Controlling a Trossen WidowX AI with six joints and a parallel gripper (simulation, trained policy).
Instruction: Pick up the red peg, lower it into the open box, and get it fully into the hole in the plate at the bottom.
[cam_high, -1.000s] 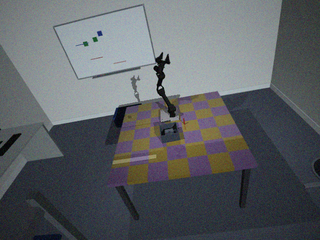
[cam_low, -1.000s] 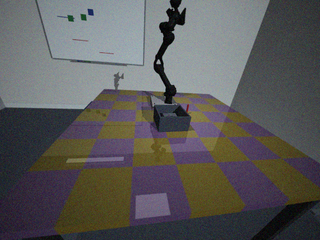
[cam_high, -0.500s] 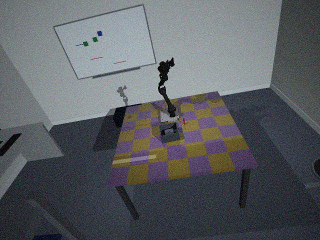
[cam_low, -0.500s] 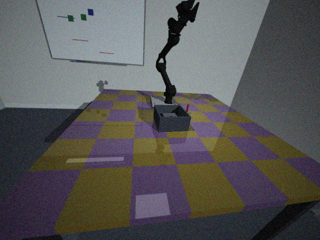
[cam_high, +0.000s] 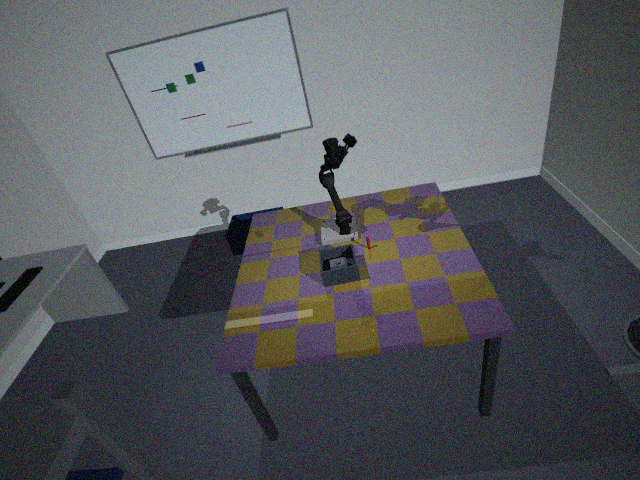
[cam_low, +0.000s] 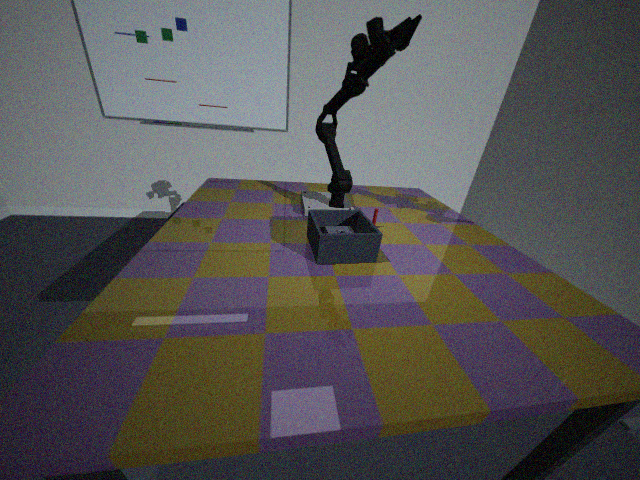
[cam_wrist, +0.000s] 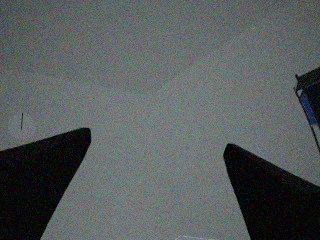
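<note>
Right now my gripper tip is 3 cm past the red peg, 1 cm to the right of it and 61 cm above it. Also, from my gripper tip: box (15 cm ahead, 14 cm to the right, 62 cm below); grey plate (15 cm ahead, 14 cm to the right, 61 cm below).
</note>
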